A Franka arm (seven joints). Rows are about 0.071 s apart.
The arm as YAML. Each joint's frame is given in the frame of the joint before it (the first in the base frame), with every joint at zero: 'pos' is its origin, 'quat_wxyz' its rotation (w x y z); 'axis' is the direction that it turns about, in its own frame. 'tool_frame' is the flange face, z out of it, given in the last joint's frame.
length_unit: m
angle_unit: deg
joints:
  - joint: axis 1
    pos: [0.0, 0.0, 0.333]
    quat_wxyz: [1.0, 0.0, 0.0, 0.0]
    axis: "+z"
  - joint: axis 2
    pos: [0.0, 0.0, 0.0]
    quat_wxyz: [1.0, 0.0, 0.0, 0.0]
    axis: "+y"
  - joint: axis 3
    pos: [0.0, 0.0, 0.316]
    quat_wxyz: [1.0, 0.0, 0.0, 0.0]
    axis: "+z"
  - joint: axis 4
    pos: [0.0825, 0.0, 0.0]
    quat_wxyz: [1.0, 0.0, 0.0, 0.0]
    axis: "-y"
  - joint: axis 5
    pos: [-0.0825, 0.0, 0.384]
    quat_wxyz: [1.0, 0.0, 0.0, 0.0]
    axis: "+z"
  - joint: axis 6
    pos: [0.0, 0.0, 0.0]
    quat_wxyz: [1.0, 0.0, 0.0, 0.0]
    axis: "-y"
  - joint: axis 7
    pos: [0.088, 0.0, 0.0]
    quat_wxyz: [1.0, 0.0, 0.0, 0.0]
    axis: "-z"
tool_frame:
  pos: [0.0, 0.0, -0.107]
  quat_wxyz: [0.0, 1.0, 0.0, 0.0]
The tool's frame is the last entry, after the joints.
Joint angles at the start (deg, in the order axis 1, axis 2, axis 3, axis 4, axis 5, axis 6, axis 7): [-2.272, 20.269, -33.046, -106.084, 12.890, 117.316, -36.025]
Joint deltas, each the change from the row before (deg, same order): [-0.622, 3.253, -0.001, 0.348, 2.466, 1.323, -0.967]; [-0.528, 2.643, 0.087, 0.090, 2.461, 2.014, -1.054]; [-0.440, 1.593, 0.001, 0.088, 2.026, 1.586, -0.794]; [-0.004, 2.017, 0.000, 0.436, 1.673, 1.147, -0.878]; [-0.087, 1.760, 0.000, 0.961, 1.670, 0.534, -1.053]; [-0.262, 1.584, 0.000, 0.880, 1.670, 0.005, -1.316]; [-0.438, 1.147, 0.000, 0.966, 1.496, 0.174, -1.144]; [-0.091, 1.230, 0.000, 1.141, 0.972, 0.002, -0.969]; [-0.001, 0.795, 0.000, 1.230, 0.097, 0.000, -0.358]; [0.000, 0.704, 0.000, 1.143, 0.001, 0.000, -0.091]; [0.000, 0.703, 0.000, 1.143, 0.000, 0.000, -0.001]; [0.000, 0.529, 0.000, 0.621, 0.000, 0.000, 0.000]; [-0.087, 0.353, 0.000, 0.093, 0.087, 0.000, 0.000]
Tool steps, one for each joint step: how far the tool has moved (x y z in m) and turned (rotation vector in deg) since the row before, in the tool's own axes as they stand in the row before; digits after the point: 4 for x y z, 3 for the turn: [0.0043, 0.0074, 0.0255, 0.707, -0.553, 0.938]; [0.0038, 0.0067, 0.0212, 0.377, 0.371, 0.773]; [0.0018, 0.0060, 0.0119, 0.276, 0.836, 0.796]; [0.0042, 0.0020, 0.0143, 0.053, 0.139, 0.060]; [0.0053, 0.0019, 0.0090, 0.204, 0.370, -0.205]; [0.0032, 0.0030, 0.0089, 0.591, 0.101, -0.284]; [0.0031, 0.0047, 0.0037, 0.352, 0.666, -0.110]; [0.0051, 0.0013, 0.0039, 0.053, 0.278, -0.641]; [0.0061, 0.0003, -0.0008, -0.494, 0.267, -0.697]; [0.0056, 0.0002, -0.0010, -0.507, 0.229, -0.467]; [0.0056, 0.0002, -0.0010, -0.504, 0.228, -0.384]; [0.0029, 0.0002, 0.0010, -0.271, -0.023, -0.201]; [-0.0003, 0.0011, 0.0029, 0.015, -0.220, 0.123]
